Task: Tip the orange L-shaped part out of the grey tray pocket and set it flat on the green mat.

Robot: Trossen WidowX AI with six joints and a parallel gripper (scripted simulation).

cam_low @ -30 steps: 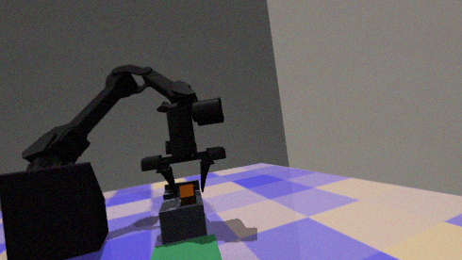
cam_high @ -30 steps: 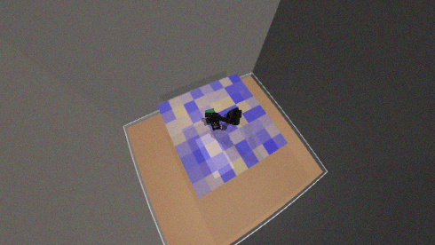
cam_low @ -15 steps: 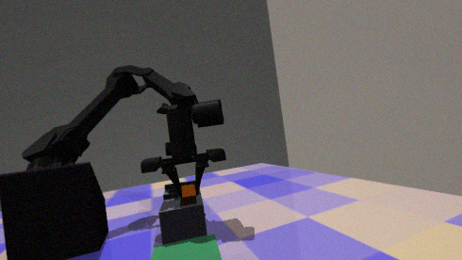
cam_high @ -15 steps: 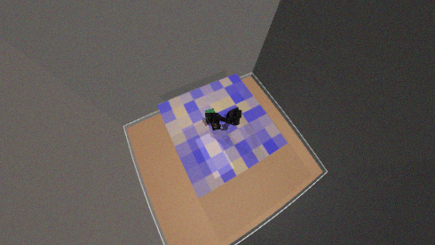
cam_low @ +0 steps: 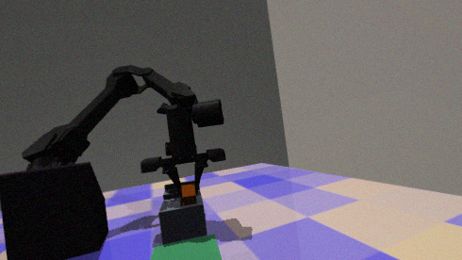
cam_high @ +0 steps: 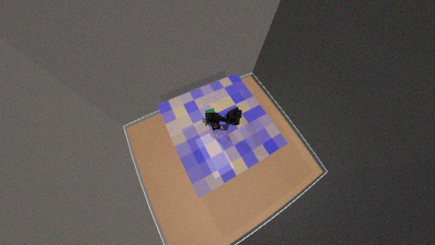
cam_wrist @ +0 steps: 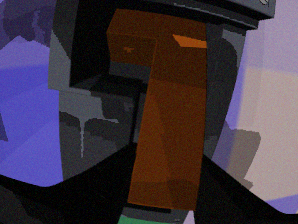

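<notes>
Right now my gripper tip is 2 cm past the green mat, 14 cm to the left of it and 8 cm above it. Also, from my gripper tip: orange L-shaped part 1 cm behind, 4 cm to the left, 3 cm below.
</notes>
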